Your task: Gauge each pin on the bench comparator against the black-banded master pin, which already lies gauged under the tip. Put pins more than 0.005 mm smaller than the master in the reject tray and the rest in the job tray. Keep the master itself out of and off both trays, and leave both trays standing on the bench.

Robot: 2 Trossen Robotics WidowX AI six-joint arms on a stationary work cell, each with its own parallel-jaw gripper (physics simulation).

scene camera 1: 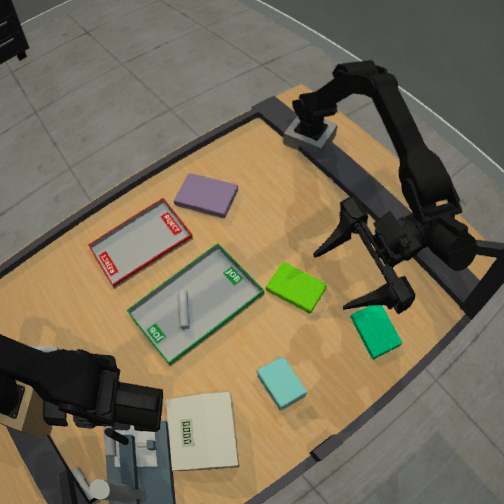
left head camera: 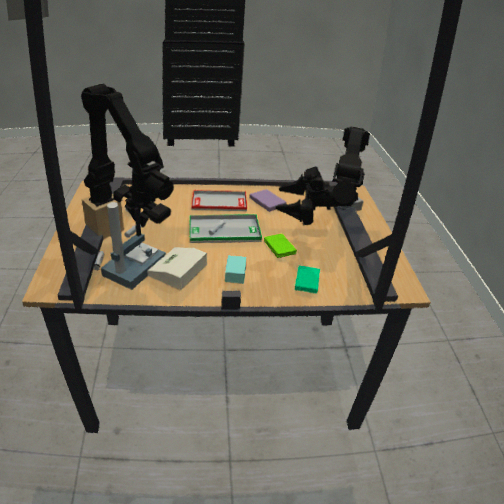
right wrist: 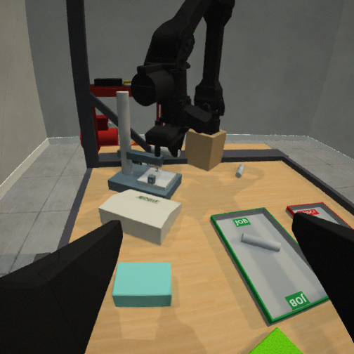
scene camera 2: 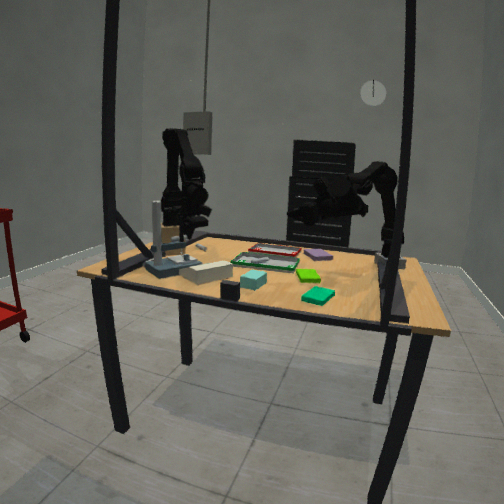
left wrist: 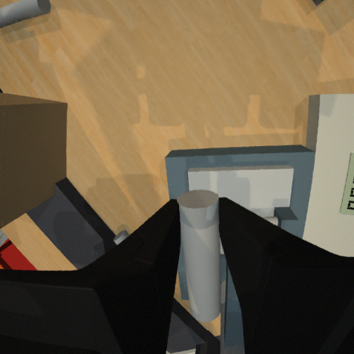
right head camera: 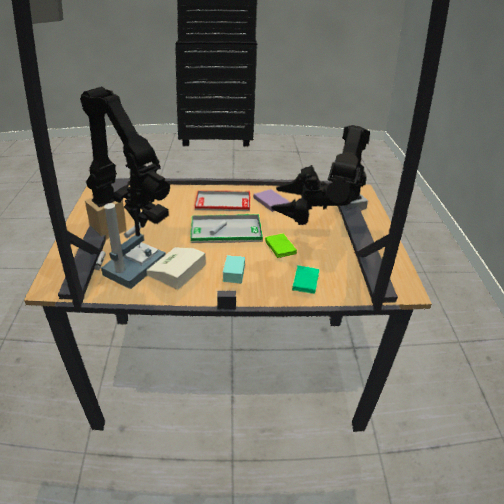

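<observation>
My left gripper [left wrist: 197,206] is shut on a plain grey pin [left wrist: 202,265] [left head camera: 131,230], held above the comparator [left head camera: 120,276] [left wrist: 303,190]. No band shows on this pin. Another pin [left head camera: 99,260] [scene camera 1: 83,482] [left wrist: 121,237] lies beside the comparator base; I cannot make out a band. A third pin [scene camera 2: 201,247] [right wrist: 240,171] lies on the bench behind. A pin [left head camera: 217,227] [scene camera 1: 183,310] [right wrist: 260,242] lies in the green-rimmed job tray [left head camera: 225,240] [scene camera 1: 215,330]. The red-rimmed reject tray [left head camera: 220,208] [scene camera 1: 127,219] is empty. My right gripper [scene camera 1: 330,281] [right wrist: 207,225] is open and empty.
The cream display box [left head camera: 181,267] [scene camera 1: 210,430] stands right of the comparator; its digits are not readable. A brown block [right wrist: 205,150] stands near the left arm. Purple [scene camera 1: 206,195], lime [scene camera 1: 296,287], teal [scene camera 1: 281,382] and green [scene camera 1: 376,331] blocks lie on the bench.
</observation>
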